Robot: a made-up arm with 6 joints.
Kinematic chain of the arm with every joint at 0, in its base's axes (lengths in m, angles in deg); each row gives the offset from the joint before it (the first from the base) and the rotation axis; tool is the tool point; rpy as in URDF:
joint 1: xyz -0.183 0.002 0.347 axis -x
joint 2: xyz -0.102 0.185 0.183 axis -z
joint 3: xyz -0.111 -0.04 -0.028 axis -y
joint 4: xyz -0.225 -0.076 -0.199 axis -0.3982 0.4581 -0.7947
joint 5: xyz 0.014 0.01 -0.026 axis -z
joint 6: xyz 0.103 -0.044 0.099 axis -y
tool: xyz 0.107 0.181 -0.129 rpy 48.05 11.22 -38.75
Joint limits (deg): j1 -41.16..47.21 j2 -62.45..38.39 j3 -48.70..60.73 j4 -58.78..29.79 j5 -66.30..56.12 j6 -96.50..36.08
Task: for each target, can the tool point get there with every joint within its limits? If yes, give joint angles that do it. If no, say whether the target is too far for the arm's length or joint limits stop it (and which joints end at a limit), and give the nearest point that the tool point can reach.
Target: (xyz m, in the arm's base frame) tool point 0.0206 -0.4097 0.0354
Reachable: no: joint limits stop it (at a limit: joint 1, joint 2, joint 3, joint 4, joint 5) | nearest point -0.1445 -0.2053 0.1978 | short by 0.309 m
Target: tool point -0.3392 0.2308 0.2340
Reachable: yes | joints 13.79 15.29 33.06 -43.16 38.54 -33.89
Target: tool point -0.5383 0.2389 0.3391
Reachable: yes | joints -26.29 -2.23 -19.97 10.38 -11.61 -10.70
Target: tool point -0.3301 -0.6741 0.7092
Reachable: no: joint limits stop it (at a limit: joint 2, joint 3, joint 5, joint 6) | nearest point -0.4000 -0.3718 0.5473 | short by 0.350 m
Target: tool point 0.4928 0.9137 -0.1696
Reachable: no: too far | nearest point -0.0779 0.2450 0.2093 | short by 0.957 m
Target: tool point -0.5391 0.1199 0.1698
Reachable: yes | joints 31.24 -10.01 17.87 -48.69 36.74 -72.09
